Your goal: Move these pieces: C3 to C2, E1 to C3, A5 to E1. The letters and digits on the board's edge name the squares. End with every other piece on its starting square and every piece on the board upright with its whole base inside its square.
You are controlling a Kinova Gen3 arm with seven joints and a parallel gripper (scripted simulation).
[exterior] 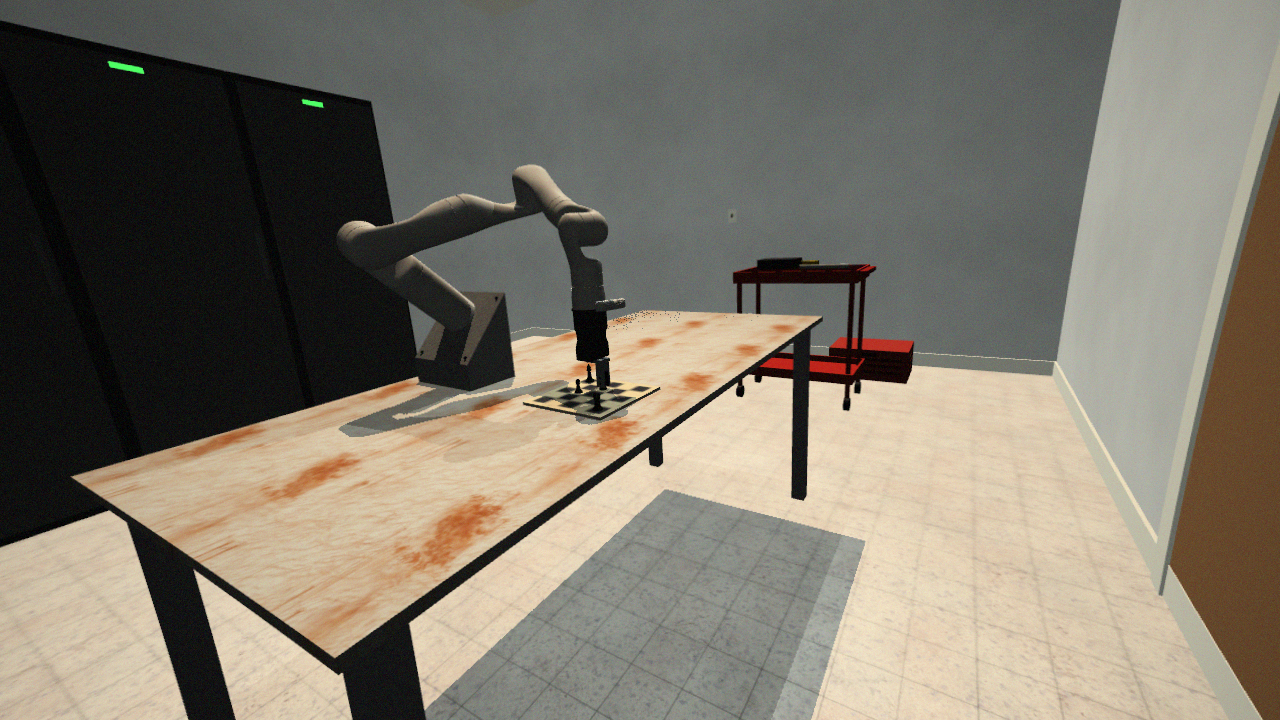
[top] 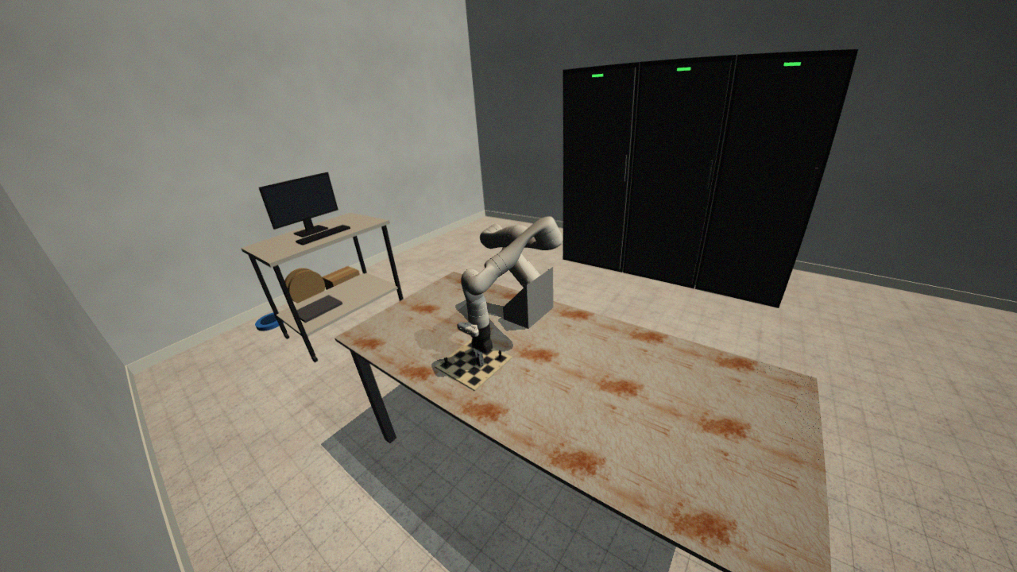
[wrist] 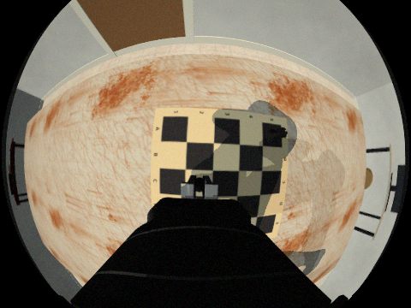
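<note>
Now: the chessboard 4 cm to the right of my hand and 3 cm below it. From my hand the other things lie so: black piece 6 cm ahead, 12 cm to the right, 1 cm below.
</note>
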